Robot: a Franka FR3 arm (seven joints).
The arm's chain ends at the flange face. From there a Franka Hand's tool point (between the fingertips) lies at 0.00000 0.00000 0.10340 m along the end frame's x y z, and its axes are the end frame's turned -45 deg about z.
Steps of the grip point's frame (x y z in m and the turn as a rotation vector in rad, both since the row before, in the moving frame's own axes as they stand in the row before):
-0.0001 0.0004 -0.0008 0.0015 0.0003 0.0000
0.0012 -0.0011 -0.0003 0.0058 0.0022 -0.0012
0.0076 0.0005 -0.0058 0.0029 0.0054 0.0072
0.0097 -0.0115 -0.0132 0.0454 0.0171 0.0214
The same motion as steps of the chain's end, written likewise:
0.0003 0.0005 -0.0008 0.0013 -0.0008 0.0000
0.0003 -0.0010 -0.0003 0.0057 -0.0025 -0.0012
0.0055 -0.0044 -0.0058 0.0059 0.0018 0.0072
0.0007 -0.0104 -0.0131 0.0442 -0.0200 0.0214

